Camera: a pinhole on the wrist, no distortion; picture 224 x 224 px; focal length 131.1 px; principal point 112.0 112.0 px. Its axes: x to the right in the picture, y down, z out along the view. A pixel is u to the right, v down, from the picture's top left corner.
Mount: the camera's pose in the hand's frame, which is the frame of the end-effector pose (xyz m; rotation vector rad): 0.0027 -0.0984 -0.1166 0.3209 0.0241 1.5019
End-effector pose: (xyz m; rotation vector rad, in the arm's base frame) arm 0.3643 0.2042 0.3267 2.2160 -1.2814 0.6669
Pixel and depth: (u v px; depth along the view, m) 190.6 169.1 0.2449
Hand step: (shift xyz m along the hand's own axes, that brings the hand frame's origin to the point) -0.0378 0.0018 0.1684
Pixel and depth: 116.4 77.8 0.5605
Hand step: 0.2659 -0.1938 0.3909
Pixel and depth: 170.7 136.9 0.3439
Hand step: 0.0241 -0.0119 0.2553
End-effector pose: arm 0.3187 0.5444 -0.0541 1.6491 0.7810 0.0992
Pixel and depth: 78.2 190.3 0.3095
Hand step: -0.1176 -0.2302 0.2066
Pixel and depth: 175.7 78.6 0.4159
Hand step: 0.2100 0.0153 0.2947
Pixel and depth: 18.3 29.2 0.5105
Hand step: 0.3973 -0.5664 0.2340
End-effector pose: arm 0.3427 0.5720 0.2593 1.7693 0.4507 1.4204
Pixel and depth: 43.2 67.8 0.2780
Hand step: 0.1419 -0.2986 0.1022
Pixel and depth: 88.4 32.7 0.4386
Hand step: 0.3484 -0.2702 0.2298
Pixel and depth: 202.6 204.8 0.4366
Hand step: -0.1822 0.1235 0.4254
